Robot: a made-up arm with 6 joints. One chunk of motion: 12 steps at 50 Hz.
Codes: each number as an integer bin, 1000 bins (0 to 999) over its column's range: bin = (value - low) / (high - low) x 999, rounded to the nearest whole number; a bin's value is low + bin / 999 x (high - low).
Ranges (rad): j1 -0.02..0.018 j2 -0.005..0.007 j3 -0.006..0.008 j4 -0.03..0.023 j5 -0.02..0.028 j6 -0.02..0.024
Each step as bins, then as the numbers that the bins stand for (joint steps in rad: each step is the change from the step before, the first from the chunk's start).
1 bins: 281 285 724 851 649 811
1 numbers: -0.00931 -0.00158 0.00415 0.01515 0.01118 0.01572
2 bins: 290 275 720 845 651 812
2 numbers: -0.00897 -0.00170 0.00409 0.01483 0.01128 0.01576
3 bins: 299 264 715 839 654 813
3 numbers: -0.00863 -0.00183 0.00402 0.01451 0.01142 0.01581
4 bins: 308 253 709 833 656 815
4 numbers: -0.00828 -0.00196 0.00394 0.01419 0.01152 0.01590
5 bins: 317 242 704 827 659 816
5 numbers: -0.00794 -0.00209 0.00387 0.01387 0.01166 0.01594
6 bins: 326 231 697 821 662 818
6 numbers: -0.00760 -0.00223 0.00377 0.01356 0.01181 0.01603
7 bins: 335 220 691 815 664 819
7 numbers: -0.00726 -0.00236 0.00368 0.01324 0.01190 0.01607
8 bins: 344 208 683 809 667 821
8 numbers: -0.00691 -0.00250 0.00357 0.01292 0.01205 0.01616
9 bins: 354 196 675 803 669 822
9 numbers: -0.00653 -0.00265 0.00346 0.01260 0.01214 0.01620
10 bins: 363 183 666 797 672 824
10 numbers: -0.00619 -0.00280 0.00333 0.01228 0.01229 0.01629
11 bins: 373 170 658 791 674 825
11 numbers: -0.00581 -0.00296 0.00322 0.01196 0.01238 0.01634
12 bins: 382 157 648 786 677 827
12 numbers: -0.00547 -0.00311 0.00308 0.01170 0.01253 0.01642
